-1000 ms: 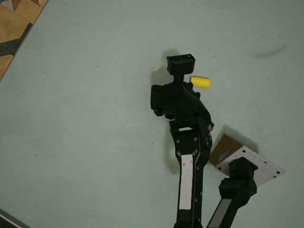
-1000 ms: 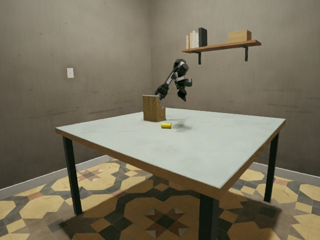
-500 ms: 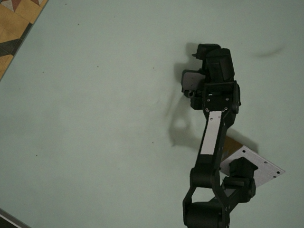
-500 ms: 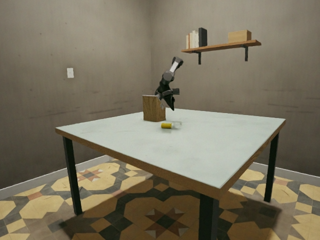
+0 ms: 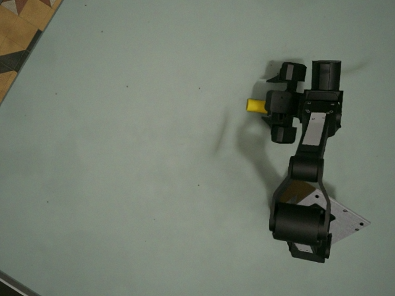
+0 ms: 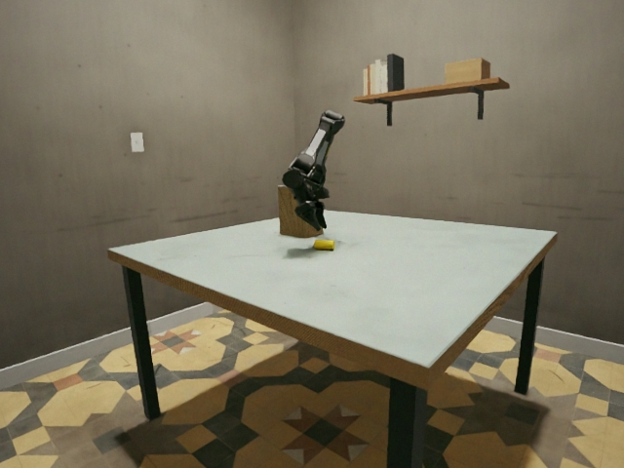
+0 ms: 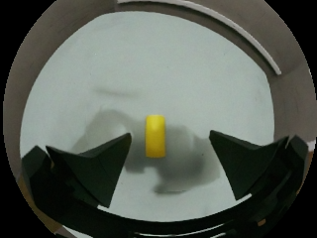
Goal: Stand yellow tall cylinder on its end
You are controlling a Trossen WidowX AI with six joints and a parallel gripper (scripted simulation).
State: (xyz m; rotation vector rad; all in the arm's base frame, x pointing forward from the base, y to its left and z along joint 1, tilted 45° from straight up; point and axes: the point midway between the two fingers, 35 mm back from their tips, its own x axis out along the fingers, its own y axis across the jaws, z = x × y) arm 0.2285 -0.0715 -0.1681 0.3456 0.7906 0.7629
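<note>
The yellow tall cylinder lies 10 mm ahead of my hand, 20 mm to the left of it and 90 mm below it.
</note>
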